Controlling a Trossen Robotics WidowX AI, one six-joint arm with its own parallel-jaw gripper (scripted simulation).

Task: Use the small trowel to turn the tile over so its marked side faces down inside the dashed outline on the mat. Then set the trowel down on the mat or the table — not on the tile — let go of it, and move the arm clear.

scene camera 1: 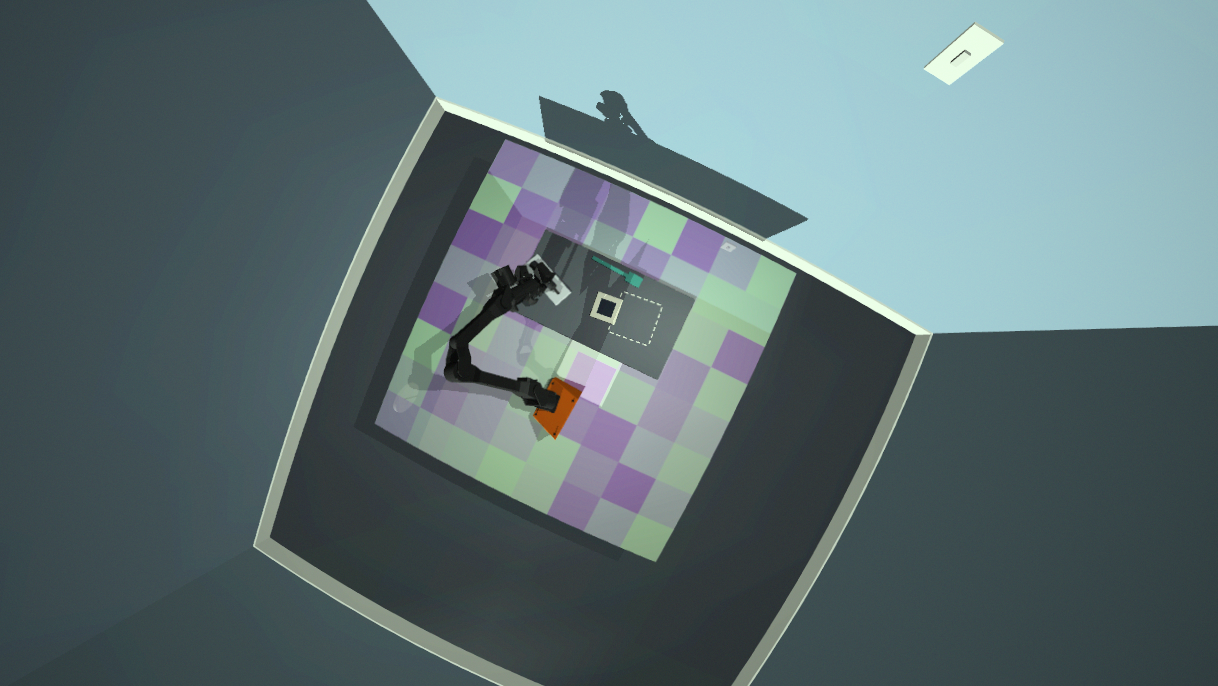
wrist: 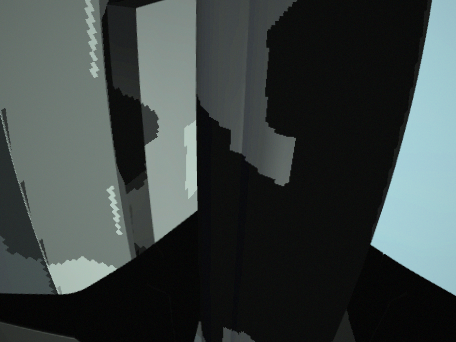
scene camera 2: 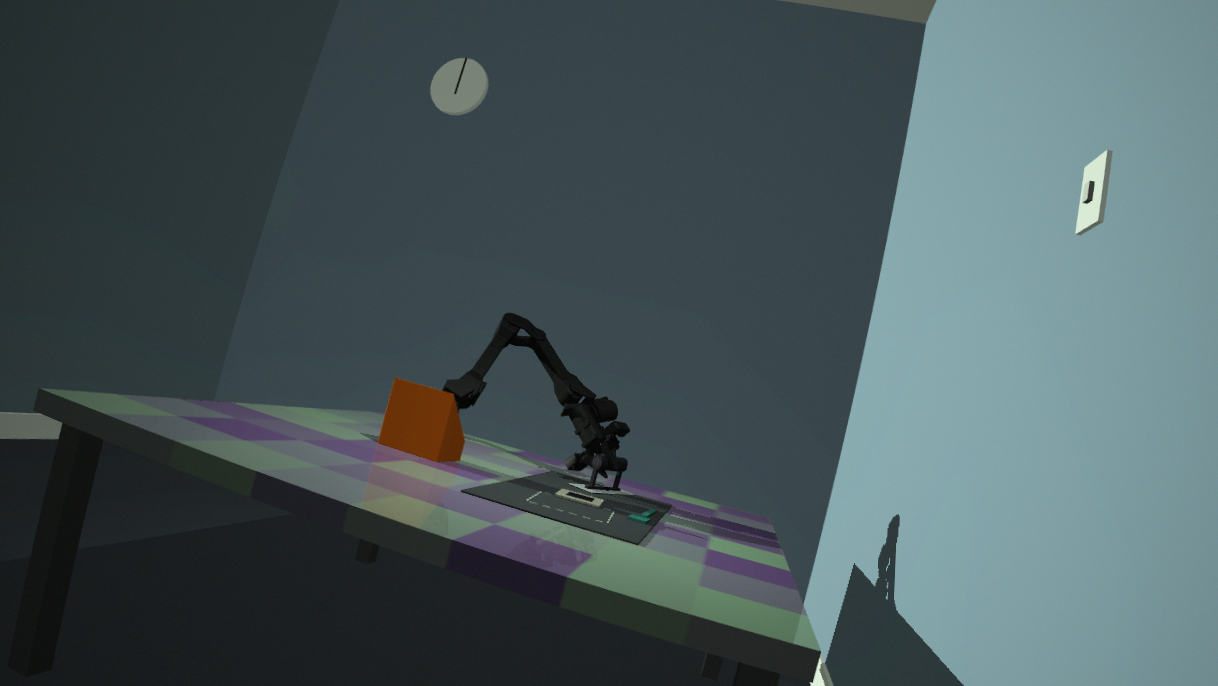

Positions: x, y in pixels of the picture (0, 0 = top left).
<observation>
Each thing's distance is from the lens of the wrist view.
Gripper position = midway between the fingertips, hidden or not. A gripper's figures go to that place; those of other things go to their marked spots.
my gripper point(wrist: 259, 216): 10 cm
trowel point(wrist: 283, 131): 3 cm
</observation>
